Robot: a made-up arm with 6 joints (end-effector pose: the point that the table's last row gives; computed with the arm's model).
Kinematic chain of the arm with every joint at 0, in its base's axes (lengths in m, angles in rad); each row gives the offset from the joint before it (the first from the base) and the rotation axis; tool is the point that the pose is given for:
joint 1: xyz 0 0 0.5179 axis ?
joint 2: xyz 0 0 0 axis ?
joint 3: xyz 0 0 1.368 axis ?
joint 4: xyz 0 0 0 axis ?
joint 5: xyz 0.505 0 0 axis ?
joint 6: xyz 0 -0.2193 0 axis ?
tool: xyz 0 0 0
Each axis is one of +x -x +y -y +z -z.
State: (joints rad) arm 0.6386 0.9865 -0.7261 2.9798 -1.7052 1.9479
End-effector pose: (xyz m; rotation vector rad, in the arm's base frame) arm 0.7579 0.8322 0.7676 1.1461 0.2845 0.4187
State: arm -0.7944 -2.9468 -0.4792 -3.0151 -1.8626 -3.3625
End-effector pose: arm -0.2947 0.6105 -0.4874 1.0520 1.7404 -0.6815
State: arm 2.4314 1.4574 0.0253 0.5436 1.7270 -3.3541
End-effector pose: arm -1.0464 1.1473 0.1882 -0.1876 -2.8472 0.1672
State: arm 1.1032 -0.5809 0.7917 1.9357 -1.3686 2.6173
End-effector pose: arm -0.4540 -0.7254 2.1970 -2.6921 1.0475 -0.5466
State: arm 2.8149 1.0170 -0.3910 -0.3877 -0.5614 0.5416
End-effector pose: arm -1.0369 0.5657 0.7256 2.4218 -0.4735 -1.7855
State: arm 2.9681 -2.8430 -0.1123 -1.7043 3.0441 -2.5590
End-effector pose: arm 0.7619 -0.1632 -0.3886 -0.3493 1.1427 2.4601
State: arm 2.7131 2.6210 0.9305 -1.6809 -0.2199 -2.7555
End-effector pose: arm -0.3772 0.1458 -1.1442 1.1527 0.9387 -1.4206
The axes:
joint 1: +z
joint 2: +y
joint 3: -y
joint 4: -x
joint 5: -y
joint 6: -x

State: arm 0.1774 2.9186 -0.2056 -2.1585 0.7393 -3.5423
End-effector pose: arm -0.2238 0.0834 -0.6425 0.8291 -2.3214 -0.6412
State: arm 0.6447 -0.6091 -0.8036 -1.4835 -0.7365 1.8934
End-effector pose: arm -0.2518 -0.2132 1.3279 -0.3524 -0.0101 1.4092
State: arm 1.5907 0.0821 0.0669 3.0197 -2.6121 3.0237
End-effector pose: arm -0.2299 0.6131 1.9003 1.9962 -1.8336 0.5322
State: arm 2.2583 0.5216 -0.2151 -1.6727 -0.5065 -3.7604
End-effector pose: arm -0.5942 0.6884 1.2031 -0.9292 -0.5475 2.8258
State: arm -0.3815 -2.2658 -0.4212 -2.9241 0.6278 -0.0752
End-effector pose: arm -0.9799 0.6238 0.1408 2.3066 -0.6876 1.6437
